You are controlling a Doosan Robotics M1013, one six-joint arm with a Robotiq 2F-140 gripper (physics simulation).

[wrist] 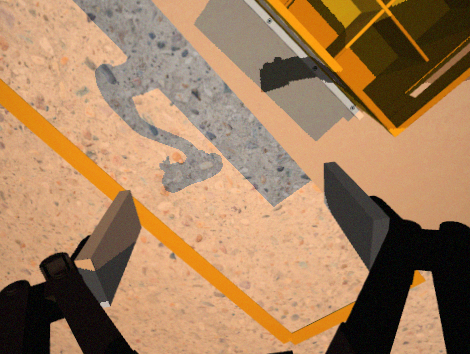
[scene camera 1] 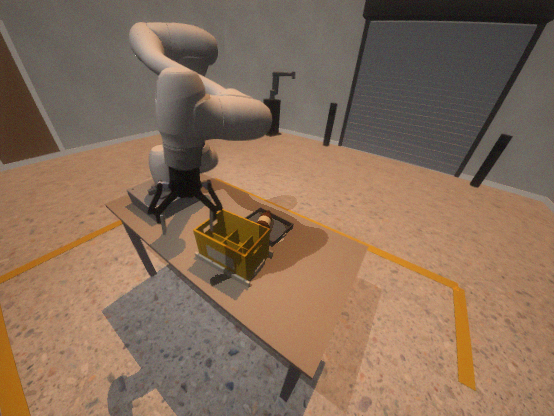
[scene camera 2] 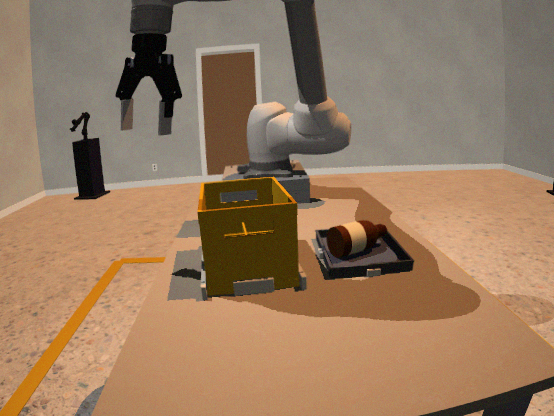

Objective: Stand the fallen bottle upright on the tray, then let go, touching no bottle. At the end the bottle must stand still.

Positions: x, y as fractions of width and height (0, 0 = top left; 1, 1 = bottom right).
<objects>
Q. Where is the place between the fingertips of my gripper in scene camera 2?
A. At 0.26, 0.32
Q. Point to a brown bottle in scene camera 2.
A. At 0.64, 0.57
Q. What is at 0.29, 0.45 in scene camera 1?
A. My gripper.
</objects>
